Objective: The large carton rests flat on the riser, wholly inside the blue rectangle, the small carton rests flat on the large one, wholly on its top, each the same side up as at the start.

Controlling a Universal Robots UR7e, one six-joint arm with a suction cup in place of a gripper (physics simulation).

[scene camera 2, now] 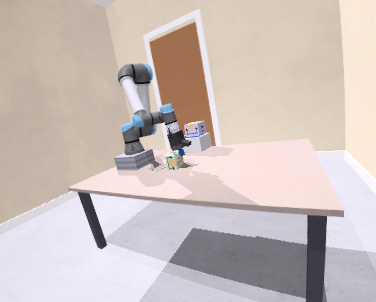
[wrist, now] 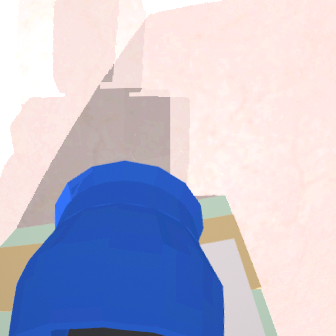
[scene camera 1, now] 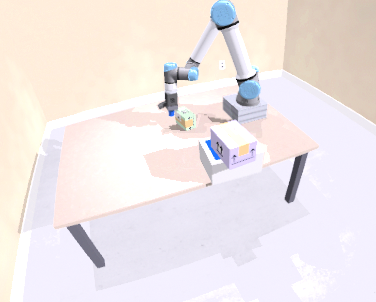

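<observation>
The large lilac carton [scene camera 1: 235, 144] [scene camera 2: 194, 129] stands with its arrows up on the white riser [scene camera 1: 214, 171] [scene camera 2: 201, 144]. A strip of the blue rectangle [scene camera 1: 212, 150] shows bare on its left side. The small green and tan carton [scene camera 1: 185, 119] [scene camera 2: 174, 160] [wrist: 230, 267] is on the table behind the riser. It sits tilted, and its arrows point sideways. My blue suction cup [scene camera 1: 171, 113] [scene camera 2: 181, 152] [wrist: 127, 233] is at the carton's upper edge, over its side nearest the wall. It holds nothing. I cannot tell whether it touches the carton.
The arm's grey base block [scene camera 1: 245, 109] [scene camera 2: 134, 159] stands on the table [scene camera 1: 112, 180] [scene camera 2: 262, 180] just behind the riser. The riser sits at the table's front edge. A door is in the wall beyond.
</observation>
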